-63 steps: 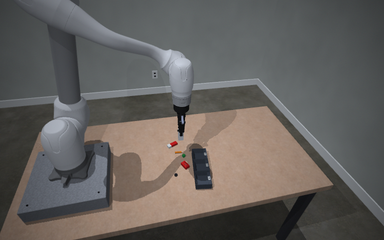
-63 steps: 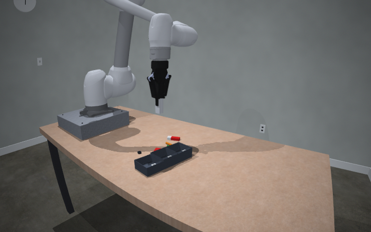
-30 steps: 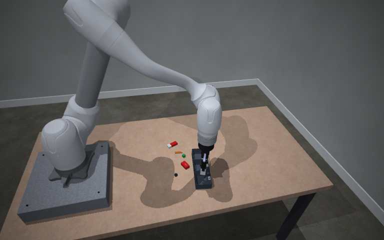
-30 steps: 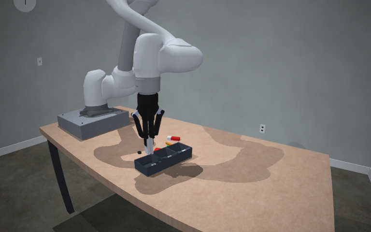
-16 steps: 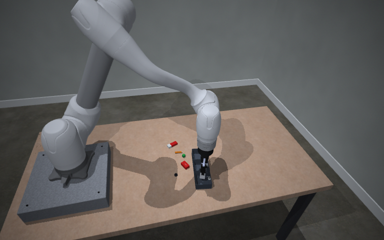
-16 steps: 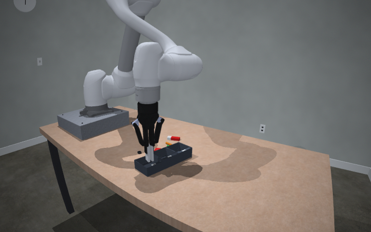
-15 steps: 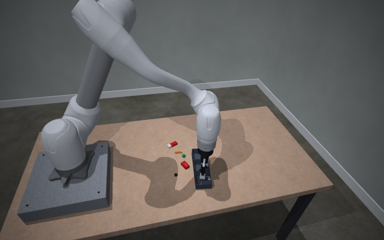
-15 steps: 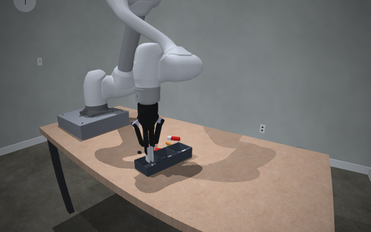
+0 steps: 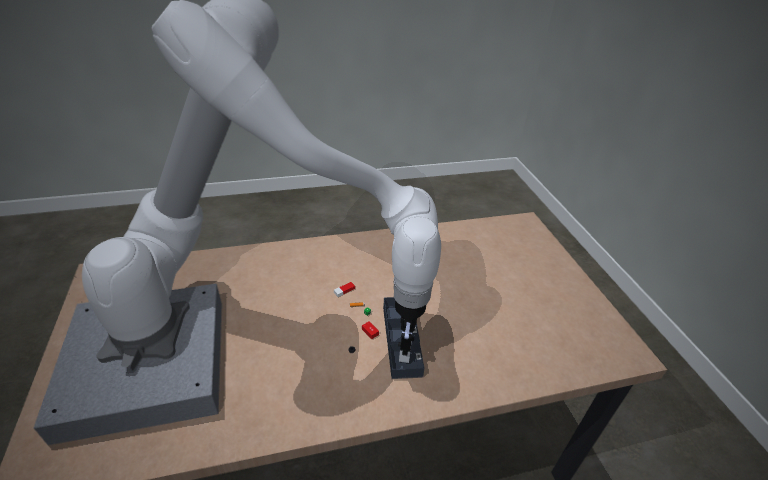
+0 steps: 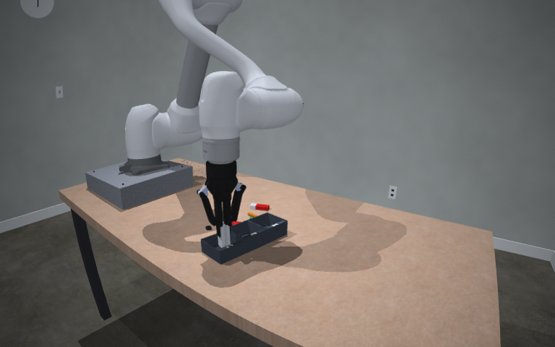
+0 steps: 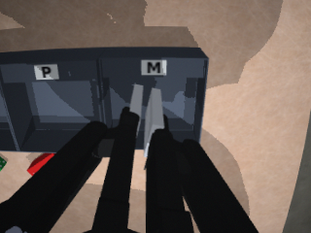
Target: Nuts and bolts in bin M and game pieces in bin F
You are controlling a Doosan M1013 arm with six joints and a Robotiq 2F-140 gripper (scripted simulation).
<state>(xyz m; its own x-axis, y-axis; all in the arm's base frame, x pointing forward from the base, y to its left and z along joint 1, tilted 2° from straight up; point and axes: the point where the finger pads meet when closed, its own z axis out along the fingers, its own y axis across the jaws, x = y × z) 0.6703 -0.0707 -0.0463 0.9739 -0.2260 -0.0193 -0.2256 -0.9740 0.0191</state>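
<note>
The dark three-compartment bin lies 80 mm to the left of my hand and 30 mm below it. Also, from my hand: black nut: 140 mm behind, 50 mm to the left, 50 mm below; then red block: 90 mm behind, 120 mm to the left, 40 mm below; then green die: 90 mm behind, 180 mm to the left, 40 mm below.
</note>
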